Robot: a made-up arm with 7 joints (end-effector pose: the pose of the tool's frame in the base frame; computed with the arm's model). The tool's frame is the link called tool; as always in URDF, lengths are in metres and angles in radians. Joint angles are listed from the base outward.
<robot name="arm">
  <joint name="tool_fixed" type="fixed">
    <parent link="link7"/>
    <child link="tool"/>
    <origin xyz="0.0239 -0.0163 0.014"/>
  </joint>
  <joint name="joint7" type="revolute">
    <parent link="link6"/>
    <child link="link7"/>
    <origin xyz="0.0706 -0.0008 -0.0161"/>
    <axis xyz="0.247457 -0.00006 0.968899"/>
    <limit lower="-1.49" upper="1.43" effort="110" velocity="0.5"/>
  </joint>
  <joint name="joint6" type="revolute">
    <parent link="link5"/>
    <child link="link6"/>
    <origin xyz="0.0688 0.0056 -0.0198"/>
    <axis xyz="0.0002 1 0.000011"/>
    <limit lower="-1.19" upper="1.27" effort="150" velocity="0.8"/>
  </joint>
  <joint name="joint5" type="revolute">
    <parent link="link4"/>
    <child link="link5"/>
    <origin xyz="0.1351 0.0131 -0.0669"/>
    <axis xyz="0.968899 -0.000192 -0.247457"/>
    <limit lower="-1.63" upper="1.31" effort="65" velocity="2.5"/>
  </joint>
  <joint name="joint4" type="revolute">
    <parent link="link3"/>
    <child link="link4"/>
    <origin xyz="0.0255 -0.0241 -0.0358"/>
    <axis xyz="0.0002 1 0.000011"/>
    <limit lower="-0.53" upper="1.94" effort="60" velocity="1.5"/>
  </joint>
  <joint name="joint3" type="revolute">
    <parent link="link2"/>
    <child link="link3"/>
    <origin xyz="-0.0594 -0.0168 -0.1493"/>
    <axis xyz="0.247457 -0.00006 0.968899"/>
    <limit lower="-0.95" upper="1.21" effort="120" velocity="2.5"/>
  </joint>
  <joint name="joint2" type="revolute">
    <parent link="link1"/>
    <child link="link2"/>
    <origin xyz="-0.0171 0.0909 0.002"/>
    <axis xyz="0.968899 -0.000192 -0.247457"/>
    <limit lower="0.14" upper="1.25" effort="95" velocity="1.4"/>
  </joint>
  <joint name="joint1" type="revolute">
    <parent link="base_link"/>
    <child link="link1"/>
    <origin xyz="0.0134 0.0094 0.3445"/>
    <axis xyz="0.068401 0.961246 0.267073"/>
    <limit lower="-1.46" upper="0.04" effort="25" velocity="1.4"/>
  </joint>
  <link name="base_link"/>
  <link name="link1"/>
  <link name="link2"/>
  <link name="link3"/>
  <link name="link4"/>
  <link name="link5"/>
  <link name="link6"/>
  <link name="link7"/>
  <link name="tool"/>
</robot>
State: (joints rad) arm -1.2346 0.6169 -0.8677 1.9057 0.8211 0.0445 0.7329
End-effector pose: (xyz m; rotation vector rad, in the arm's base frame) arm 0.3670 0.3514 0.0801 2.2649 0.2326 0.0245
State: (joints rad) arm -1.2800 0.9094 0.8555 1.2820 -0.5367 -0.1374 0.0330
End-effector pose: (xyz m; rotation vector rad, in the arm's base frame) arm 0.3876 0.4402 0.3084 -0.6304 -0.6843 0.9178
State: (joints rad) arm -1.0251 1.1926 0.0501 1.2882 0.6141 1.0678 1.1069
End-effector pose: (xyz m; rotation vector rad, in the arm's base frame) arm 0.2518 0.5233 0.2611 1.9429 0.8973 1.8778
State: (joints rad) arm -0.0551 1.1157 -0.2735 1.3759 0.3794 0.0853 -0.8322
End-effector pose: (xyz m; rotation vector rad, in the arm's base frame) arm -0.0189 0.5027 0.0705 0.6109 1.9403 -0.2771
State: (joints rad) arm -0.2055 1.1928 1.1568 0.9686 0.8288 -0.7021 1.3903
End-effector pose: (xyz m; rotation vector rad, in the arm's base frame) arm 0.1386 0.5214 0.3373 1.6882 -1.0918 1.6087
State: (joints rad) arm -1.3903 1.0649 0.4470 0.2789 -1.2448 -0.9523 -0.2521
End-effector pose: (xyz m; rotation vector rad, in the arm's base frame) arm 0.1975 0.3228 0.5707 -0.3508 -2.5084 0.1062
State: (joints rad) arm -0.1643 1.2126 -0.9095 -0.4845 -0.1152 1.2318 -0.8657
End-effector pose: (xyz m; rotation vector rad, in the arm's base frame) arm 0.1107 0.1310 0.0131 0.5533 1.6325 -1.1152
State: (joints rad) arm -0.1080 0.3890 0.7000 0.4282 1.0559 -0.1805 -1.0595
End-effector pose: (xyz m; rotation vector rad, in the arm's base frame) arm 0.1865 0.3359 0.0500 0.7198 0.9571 -0.6362
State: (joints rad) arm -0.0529 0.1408 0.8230 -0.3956 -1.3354 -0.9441 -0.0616
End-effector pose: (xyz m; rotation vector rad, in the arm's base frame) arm 0.1000 0.3355 0.2672 -0.5230 -1.7590 0.9346
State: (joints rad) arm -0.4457 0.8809 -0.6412 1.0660 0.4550 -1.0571 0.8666
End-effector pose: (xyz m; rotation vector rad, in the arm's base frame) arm 0.2096 0.2578 -0.0094 1.0146 -0.5119 -0.3747
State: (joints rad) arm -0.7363 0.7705 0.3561 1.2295 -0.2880 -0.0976 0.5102
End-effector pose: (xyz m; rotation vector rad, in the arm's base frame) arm 0.3249 0.4098 0.0966 0.3291 0.1129 1.1507
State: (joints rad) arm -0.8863 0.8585 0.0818 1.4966 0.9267 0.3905 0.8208
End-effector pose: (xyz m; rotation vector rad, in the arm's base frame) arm 0.2966 0.4382 0.0755 1.9299 0.5665 0.8110
